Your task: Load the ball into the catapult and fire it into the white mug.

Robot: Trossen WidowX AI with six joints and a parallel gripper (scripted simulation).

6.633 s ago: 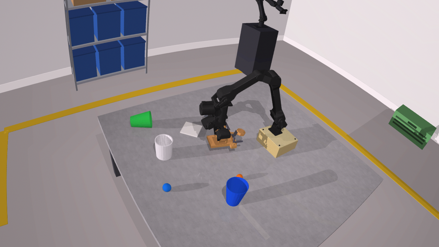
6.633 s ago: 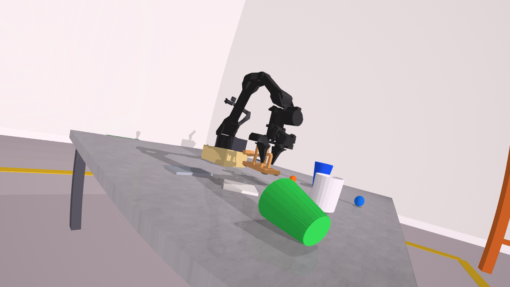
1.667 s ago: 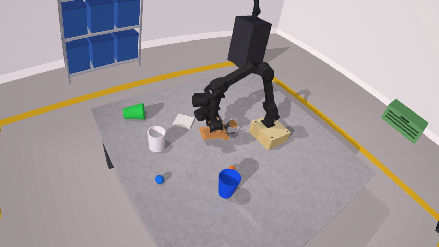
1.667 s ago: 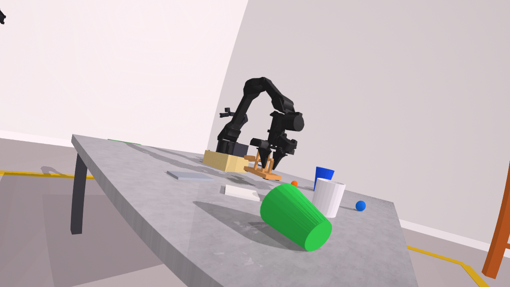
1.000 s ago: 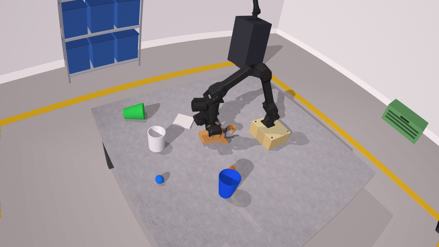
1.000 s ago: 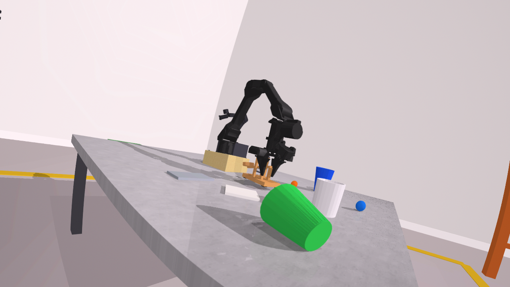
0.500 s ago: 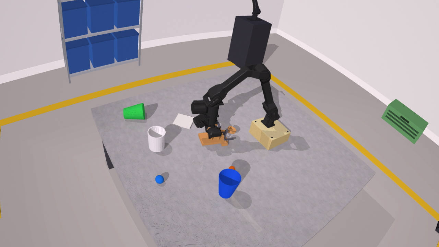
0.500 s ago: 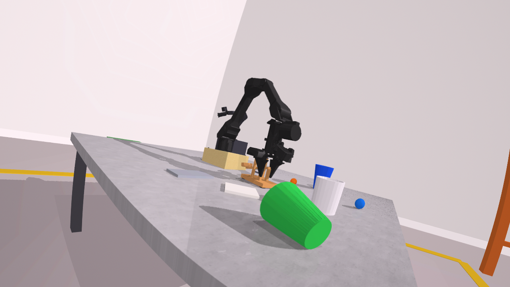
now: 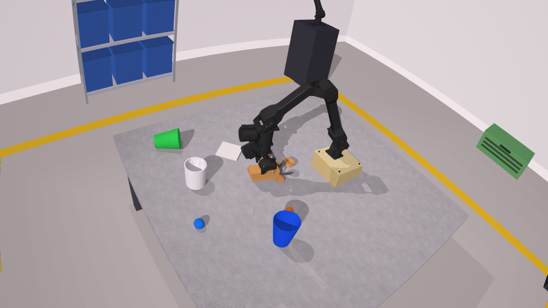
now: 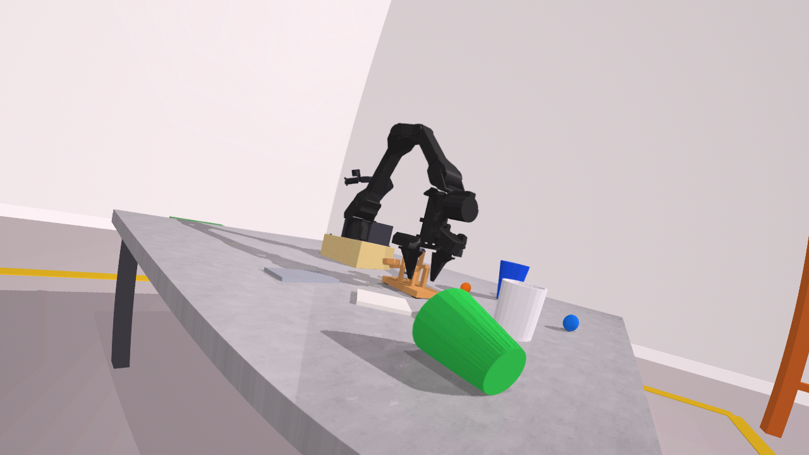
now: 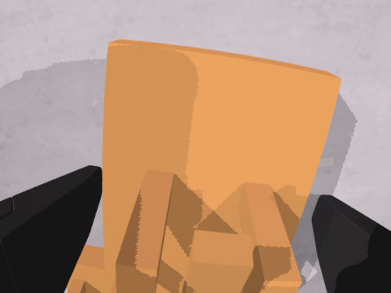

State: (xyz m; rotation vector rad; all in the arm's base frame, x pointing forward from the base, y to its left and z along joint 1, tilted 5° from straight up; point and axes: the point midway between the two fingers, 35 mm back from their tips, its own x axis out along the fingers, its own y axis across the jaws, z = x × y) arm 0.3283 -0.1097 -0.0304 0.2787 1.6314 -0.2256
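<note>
Now: gripper tip 24 cm to the right of the orange ball, 3 cm short of it and 2 cm above it. Round my gripper tip: wooden catapult: 6 cm behind, 4 cm to the left, 2 cm above; white slab: 19 cm to the right, 3 cm below, 3 cm ahead; white mug: 26 cm ahead, 8 cm to the right, 1 cm below.
</note>
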